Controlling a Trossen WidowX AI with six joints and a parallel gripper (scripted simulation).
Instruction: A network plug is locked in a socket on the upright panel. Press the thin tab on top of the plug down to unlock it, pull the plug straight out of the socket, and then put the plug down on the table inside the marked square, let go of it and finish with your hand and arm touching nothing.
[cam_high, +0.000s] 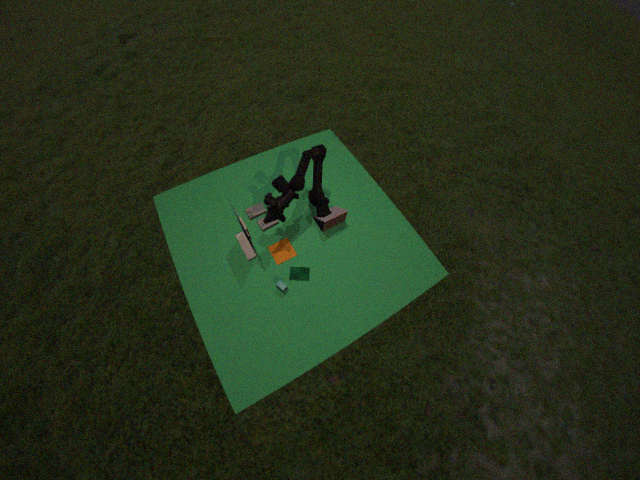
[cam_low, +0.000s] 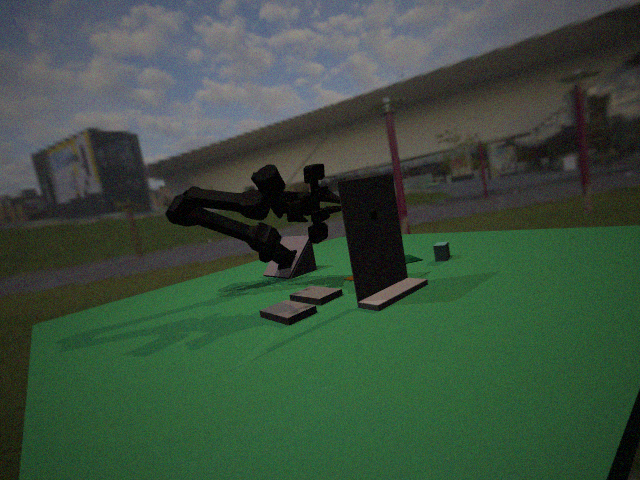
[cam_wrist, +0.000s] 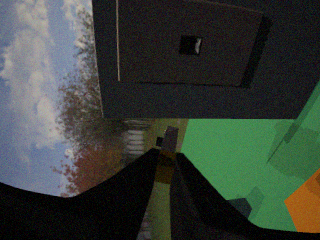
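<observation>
Now: gripper tip 3 cm past the orange square, 10 cm to the right of it and 20 cm above it. The rest, counted from my gripper tip: dark green patch: 3 cm behind, 25 cm to the left, 20 cm below; then grey plug: 1 cm ahead; then upright panel: 10 cm ahead, 4 cm to the right, 9 cm below.
</observation>
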